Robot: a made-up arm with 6 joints.
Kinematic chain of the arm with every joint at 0, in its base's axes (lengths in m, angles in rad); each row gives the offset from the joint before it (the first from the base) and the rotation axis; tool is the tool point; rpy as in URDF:
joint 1: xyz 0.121 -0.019 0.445 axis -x
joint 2: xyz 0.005 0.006 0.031 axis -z
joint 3: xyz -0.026 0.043 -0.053 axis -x
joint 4: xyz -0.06 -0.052 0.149 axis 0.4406 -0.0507 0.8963
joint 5: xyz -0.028 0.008 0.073 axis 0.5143 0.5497 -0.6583
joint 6: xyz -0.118 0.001 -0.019 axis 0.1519 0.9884 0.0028
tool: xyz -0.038 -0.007 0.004 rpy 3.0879 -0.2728 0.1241
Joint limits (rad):
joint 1: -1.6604..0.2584
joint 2: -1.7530..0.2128
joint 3: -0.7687..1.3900
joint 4: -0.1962..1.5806
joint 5: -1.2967..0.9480
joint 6: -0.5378..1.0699
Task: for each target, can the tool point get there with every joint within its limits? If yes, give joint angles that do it. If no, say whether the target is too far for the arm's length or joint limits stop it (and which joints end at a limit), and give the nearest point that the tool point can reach.
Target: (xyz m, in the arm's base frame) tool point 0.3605 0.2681 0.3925
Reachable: no: joint limits stop it (at a limit: joint 1, joint 3, joint 4) | nearest point 0.3299 0.0989 0.3883 | short by 0.172 m
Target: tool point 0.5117 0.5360 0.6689
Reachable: no: too far | nearest point 0.0809 0.2969 0.6252 | short by 0.495 m
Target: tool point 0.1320 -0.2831 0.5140
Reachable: yes | joints -0.6612 -1.2256 0.6203 1.2494 0.0027 -0.3079
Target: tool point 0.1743 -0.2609 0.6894
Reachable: yes | joints 0.1027 -1.5054 -0.1871 0.3049 0.5276 -0.0296
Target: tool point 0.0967 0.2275 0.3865
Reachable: no: joint limits stop it (at a limit: joint 1, joint 3, joint 4) | nearest point 0.0804 0.0993 0.3269 | short by 0.142 m
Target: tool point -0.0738 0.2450 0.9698
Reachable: no: too far | nearest point -0.0355 0.1594 0.7997 | short by 0.194 m
